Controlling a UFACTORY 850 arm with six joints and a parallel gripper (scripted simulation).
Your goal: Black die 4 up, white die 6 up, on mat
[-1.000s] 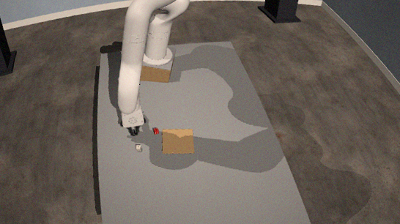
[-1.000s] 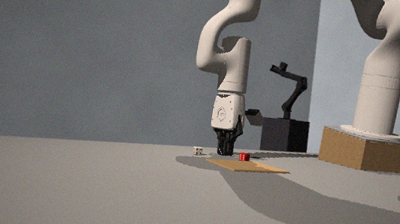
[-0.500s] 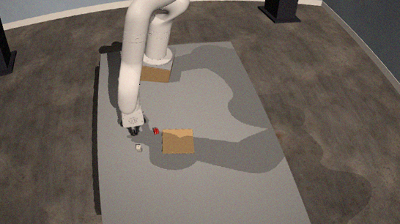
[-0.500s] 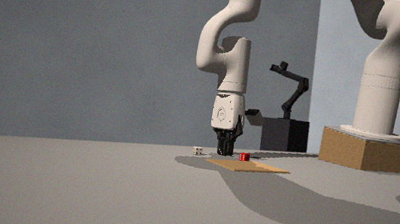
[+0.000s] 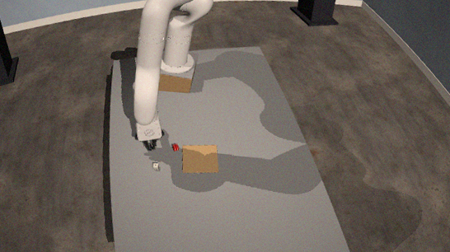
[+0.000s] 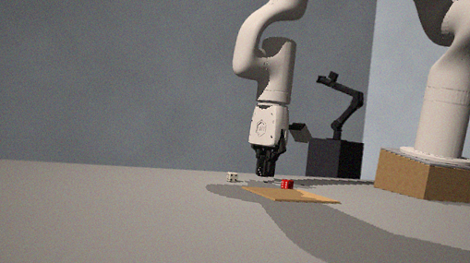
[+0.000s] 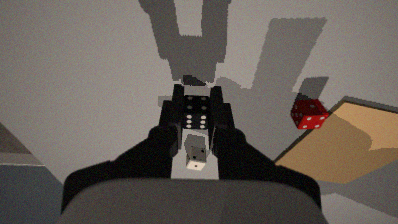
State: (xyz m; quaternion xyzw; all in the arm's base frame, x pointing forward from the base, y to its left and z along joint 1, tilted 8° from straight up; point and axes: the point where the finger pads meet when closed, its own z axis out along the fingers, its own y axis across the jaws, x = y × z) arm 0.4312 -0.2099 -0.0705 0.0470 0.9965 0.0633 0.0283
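Right now the white die is 100 mm ahead of my hand and 30 mm below it. Round my hand: tan mat 180 mm to the left, 100 mm ahead, 30 mm below; then red die 100 mm to the left, 30 mm below, 30 mm ahead; then black die 10 mm below, 10 mm ahead.
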